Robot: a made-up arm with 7 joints. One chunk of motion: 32 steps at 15 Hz.
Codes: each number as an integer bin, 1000 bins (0 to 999) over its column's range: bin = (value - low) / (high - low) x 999, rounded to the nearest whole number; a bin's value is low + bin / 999 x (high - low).
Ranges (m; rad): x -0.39..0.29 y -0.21..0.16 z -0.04..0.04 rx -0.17..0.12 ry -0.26..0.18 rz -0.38..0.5
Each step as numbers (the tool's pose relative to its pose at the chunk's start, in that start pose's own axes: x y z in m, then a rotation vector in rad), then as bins.
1 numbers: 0.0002 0.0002 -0.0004 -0.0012 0.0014 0.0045
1 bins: 573 568 495 581 593 436
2 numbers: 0.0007 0.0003 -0.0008 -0.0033 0.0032 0.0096
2 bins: 574 568 490 574 598 442
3 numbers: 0.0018 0.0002 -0.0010 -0.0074 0.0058 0.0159
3 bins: 576 568 487 560 603 449
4 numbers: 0.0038 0.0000 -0.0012 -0.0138 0.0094 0.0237
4 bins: 579 567 485 538 612 458
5 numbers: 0.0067 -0.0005 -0.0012 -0.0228 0.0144 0.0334
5 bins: 583 566 485 507 623 469
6 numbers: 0.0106 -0.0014 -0.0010 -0.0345 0.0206 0.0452
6 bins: 589 563 487 467 637 483
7 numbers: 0.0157 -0.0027 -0.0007 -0.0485 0.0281 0.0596
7 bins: 596 560 491 419 654 499
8 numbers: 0.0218 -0.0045 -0.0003 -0.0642 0.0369 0.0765
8 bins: 605 555 496 364 674 518
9 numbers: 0.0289 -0.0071 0.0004 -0.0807 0.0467 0.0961
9 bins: 615 548 504 308 696 540
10 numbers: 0.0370 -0.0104 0.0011 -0.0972 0.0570 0.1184
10 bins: 627 539 513 251 720 566
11 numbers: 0.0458 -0.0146 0.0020 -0.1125 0.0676 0.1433
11 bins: 640 528 524 198 744 594
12 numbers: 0.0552 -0.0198 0.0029 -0.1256 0.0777 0.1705
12 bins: 654 514 536 153 767 625
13 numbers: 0.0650 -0.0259 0.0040 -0.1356 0.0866 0.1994
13 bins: 668 497 549 119 787 658
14 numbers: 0.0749 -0.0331 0.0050 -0.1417 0.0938 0.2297
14 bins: 683 478 562 97 803 692
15 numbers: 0.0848 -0.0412 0.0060 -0.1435 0.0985 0.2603
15 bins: 698 456 574 91 814 727
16 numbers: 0.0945 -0.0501 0.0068 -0.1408 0.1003 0.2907
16 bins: 712 432 584 101 818 761
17 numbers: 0.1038 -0.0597 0.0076 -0.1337 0.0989 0.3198
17 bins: 725 406 594 125 815 794
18 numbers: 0.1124 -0.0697 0.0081 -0.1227 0.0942 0.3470
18 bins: 738 379 601 163 804 825
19 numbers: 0.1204 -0.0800 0.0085 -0.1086 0.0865 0.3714
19 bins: 750 351 606 212 787 853
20 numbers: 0.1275 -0.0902 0.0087 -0.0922 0.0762 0.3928
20 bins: 760 323 608 268 763 877
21 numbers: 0.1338 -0.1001 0.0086 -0.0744 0.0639 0.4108
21 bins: 770 297 607 329 735 898
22 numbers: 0.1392 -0.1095 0.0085 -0.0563 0.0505 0.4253
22 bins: 777 271 606 392 705 914
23 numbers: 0.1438 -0.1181 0.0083 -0.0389 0.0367 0.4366
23 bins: 784 248 603 452 674 927
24 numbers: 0.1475 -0.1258 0.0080 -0.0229 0.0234 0.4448
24 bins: 790 227 599 507 643 936
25 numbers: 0.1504 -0.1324 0.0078 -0.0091 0.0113 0.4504
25 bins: 794 210 597 554 616 943
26 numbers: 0.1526 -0.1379 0.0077 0.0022 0.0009 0.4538
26 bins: 797 195 596 593 592 947
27 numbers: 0.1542 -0.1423 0.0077 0.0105 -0.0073 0.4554
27 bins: 799 183 596 622 574 948
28 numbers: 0.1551 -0.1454 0.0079 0.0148 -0.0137 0.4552
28 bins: 801 174 598 637 559 948
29 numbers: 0.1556 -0.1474 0.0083 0.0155 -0.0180 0.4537
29 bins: 802 169 603 639 549 946
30 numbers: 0.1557 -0.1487 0.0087 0.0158 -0.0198 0.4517
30 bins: 802 166 608 640 545 944
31 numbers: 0.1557 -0.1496 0.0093 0.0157 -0.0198 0.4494
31 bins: 802 163 616 640 545 942
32 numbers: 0.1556 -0.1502 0.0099 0.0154 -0.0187 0.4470
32 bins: 802 161 623 639 548 939
